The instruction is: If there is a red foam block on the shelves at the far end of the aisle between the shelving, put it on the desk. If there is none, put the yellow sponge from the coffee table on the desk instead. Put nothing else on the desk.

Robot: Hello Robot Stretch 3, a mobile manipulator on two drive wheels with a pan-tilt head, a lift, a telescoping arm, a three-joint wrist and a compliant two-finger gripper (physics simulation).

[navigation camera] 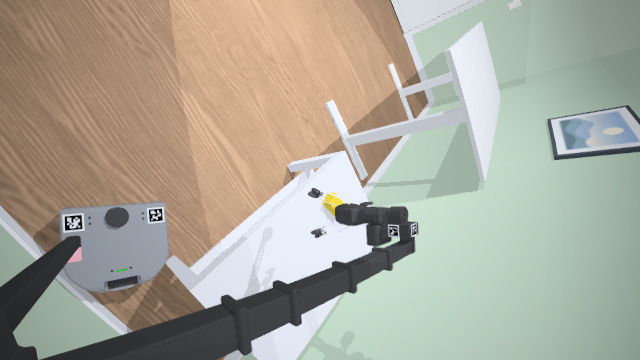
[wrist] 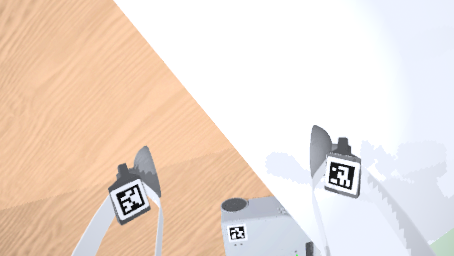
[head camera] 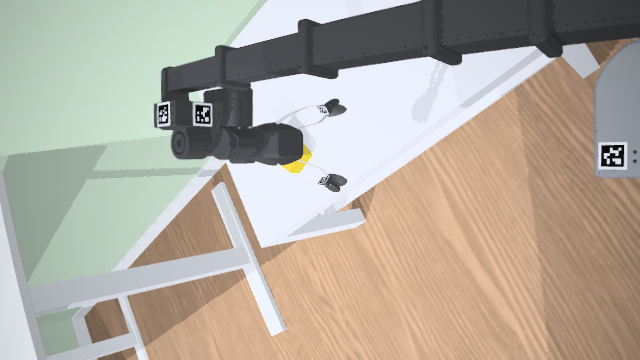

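Seen in the pictures: gripper, between the fingertips: [navigation camera: 311, 212] [wrist: 232, 153] [head camera: 341, 145]; robot's base, origin of its link: [navigation camera: 117, 216].
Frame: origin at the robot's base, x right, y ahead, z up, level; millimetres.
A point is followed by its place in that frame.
Observation:
A yellow sponge [head camera: 296, 166] {z 480, x 777, y 21 mm} [navigation camera: 332, 203] {z 495, x 772, y -11 mm} lies on a low white table [head camera: 380, 90] {z 450, x 558, y -144 mm} [navigation camera: 225, 275] {z 451, x 287, y -208 mm} [wrist: 280, 60] {z 450, x 622, y -107 mm}, near its end and partly hidden by the wrist. My gripper [head camera: 336, 145] {z 614, x 542, y -22 mm} [navigation camera: 316, 213] {z 614, x 542, y -22 mm} [wrist: 232, 153] {z 614, x 542, y -22 mm} is open and empty, its fingers spread wide above the table. The fingertips reach past the sponge toward the table's long edge. The sponge does not show in the wrist view. A taller white table [head camera: 165, 270] {z 422, x 1481, y 402 mm} [navigation camera: 475, 95] {z 950, x 1594, y 543 mm} with T-shaped legs, perhaps the desk, stands beyond the low table's end. No red foam block or shelves show.
My grey base [head camera: 620, 100] {z 160, x 114, y -123 mm} [navigation camera: 142, 240] {z 159, x 77, y -93 mm} [wrist: 265, 220] {z 159, x 164, y -95 mm} stands on the wood floor beside the low table's other end. My extended arm [head camera: 370, 45] {z 967, x 251, y -94 mm} [navigation camera: 190, 310] {z 931, x 66, y -81 mm} crosses over the table. A green wall with a framed picture [navigation camera: 552, 140] {z 1302, x 1983, y 252 mm} is behind. A white cabinet or door [navigation camera: 435, 10] {z 462, x 2807, y 2057 mm} shows at the top.

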